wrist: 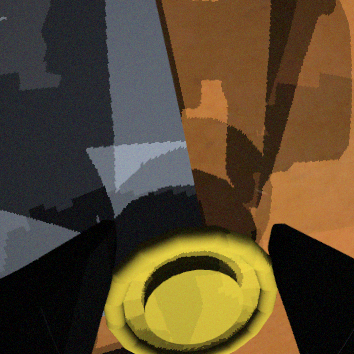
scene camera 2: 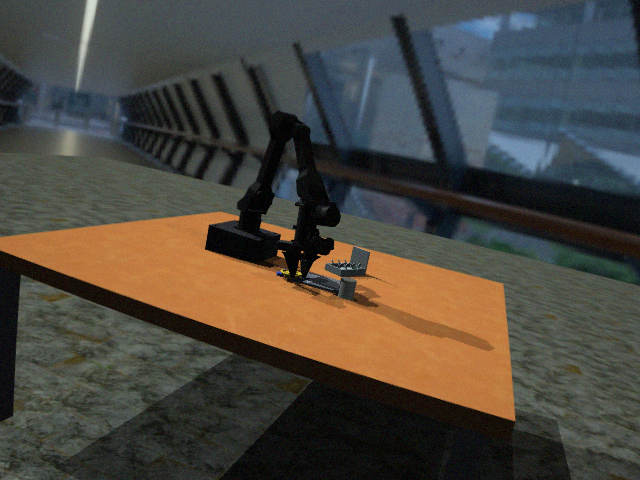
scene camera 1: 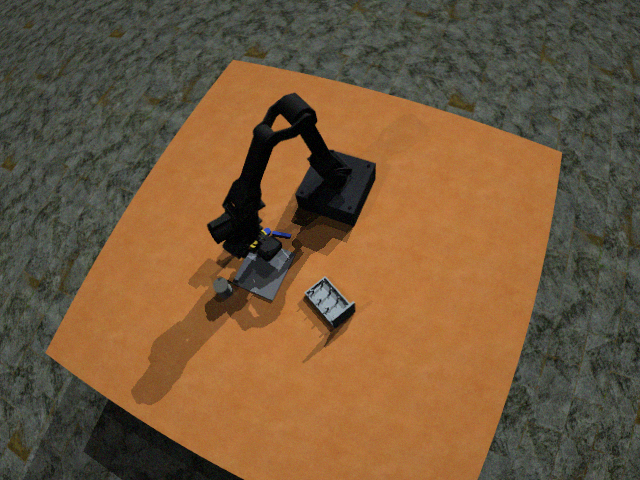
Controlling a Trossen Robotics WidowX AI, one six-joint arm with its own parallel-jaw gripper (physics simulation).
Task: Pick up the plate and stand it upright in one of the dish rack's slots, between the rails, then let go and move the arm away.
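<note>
The yellow round plate (scene camera 1: 254,244) (scene camera 2: 287,272) (wrist: 195,305) lies low, roughly flat, at the edge of a grey board. My gripper (scene camera 1: 253,247) (scene camera 2: 298,278) (wrist: 194,235) points down and is shut on the plate, with one black finger against each side of its rim in the wrist view. The fingers and arm hide part of the plate in the scene views. The grey dish rack (scene camera 1: 345,314) (scene camera 2: 360,259) stands apart from the gripper, to the right of the board in the scene camera 1 view, with short pegs and a raised panel at one end.
The flat grey board (scene camera 1: 261,285) (scene camera 2: 323,282) (wrist: 135,75) lies beside and partly below the gripper. A grey cylinder (scene camera 1: 222,287) (scene camera 2: 347,289) stands near its far corner. A blue object (scene camera 1: 281,235) (scene camera 2: 279,274) lies by the plate, toward the black robot base (scene camera 1: 338,193) (scene camera 2: 240,241).
</note>
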